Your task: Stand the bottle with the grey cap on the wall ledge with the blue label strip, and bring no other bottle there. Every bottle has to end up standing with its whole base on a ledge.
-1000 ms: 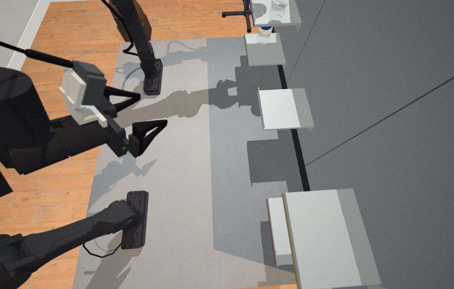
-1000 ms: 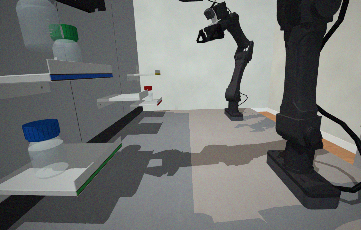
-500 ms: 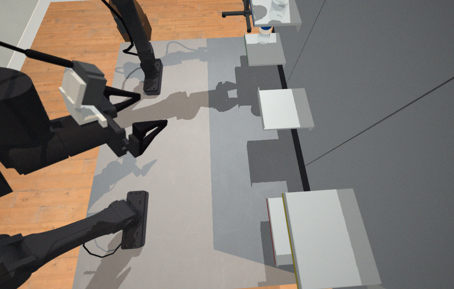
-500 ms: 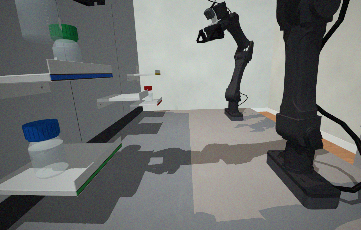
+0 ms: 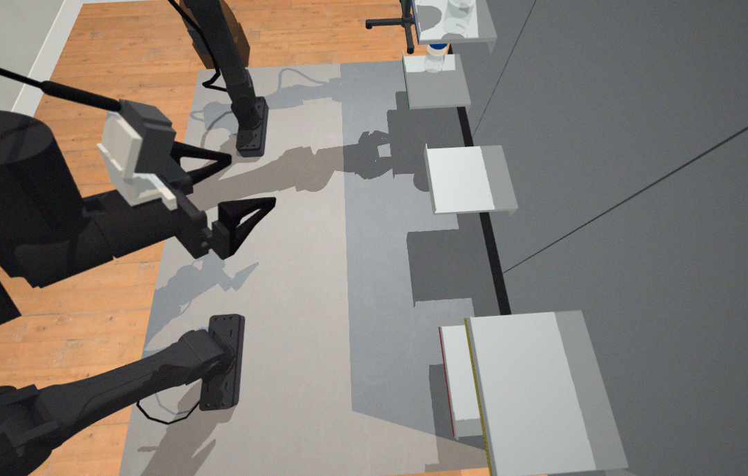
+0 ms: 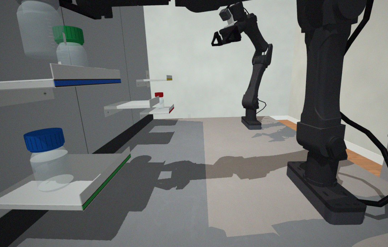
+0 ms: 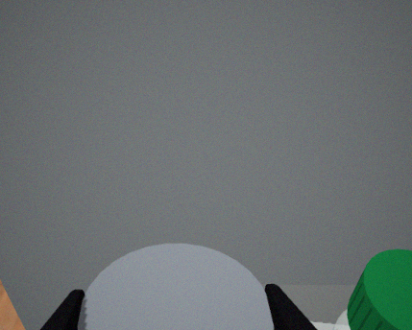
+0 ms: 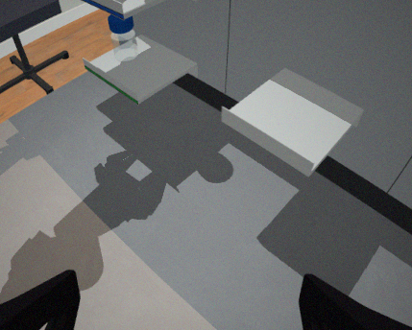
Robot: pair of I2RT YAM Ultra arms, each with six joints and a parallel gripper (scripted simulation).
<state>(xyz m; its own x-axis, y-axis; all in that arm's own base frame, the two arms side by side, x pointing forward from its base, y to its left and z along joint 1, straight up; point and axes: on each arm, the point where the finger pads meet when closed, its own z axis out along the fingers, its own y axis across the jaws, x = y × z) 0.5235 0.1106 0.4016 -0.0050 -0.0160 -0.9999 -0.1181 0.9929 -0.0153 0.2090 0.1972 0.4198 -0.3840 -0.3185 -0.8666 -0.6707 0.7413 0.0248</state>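
Now: left hand 50 mm above the grey-capped bottle. From my left hand the other things lie so: green-capped bottle: 110 mm to the right, 90 mm below, 40 mm ahead; then blue-capped bottle: 280 mm below, 40 mm ahead, 10 mm to the left.
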